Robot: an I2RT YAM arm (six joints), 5 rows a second.
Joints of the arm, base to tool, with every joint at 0 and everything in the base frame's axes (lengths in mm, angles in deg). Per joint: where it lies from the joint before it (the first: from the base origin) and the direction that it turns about. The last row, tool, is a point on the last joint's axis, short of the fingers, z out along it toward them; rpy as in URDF.
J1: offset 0 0 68 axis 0 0 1
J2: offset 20 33.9 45.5 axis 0 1 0
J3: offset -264 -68.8 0 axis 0 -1 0
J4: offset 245 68.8 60 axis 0 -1 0
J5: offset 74 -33.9 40.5 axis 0 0 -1
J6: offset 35.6 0 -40.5 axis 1 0 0
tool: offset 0 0 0 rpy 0 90 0
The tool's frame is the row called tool.
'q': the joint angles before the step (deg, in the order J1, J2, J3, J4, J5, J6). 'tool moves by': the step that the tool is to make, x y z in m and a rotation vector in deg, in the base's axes. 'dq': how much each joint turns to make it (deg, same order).
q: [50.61 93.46 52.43 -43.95 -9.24 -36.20]
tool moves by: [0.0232 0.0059 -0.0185 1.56 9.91 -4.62]
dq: [-3.82 8.09 4.34 -1.34 -8.43 1.21]
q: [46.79 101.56 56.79 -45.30 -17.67 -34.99]
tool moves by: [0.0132 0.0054 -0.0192 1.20 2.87 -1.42]
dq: [-1.45 5.33 1.61 2.58 -2.90 -0.06]
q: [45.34 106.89 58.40 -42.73 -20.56 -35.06]
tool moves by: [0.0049 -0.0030 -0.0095 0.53 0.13 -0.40]
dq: [-1.11 1.49 -0.62 2.12 -0.45 -0.77]
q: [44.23 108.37 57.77 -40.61 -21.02 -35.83]
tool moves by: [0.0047 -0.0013 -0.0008 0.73 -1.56 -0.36]
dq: [-0.73 0.00 -0.18 1.68 0.56 -0.39]
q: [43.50 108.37 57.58 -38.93 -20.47 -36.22]
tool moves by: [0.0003 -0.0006 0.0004 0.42 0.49 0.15]
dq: [-0.19 -0.01 0.06 -0.26 -0.64 -0.36]
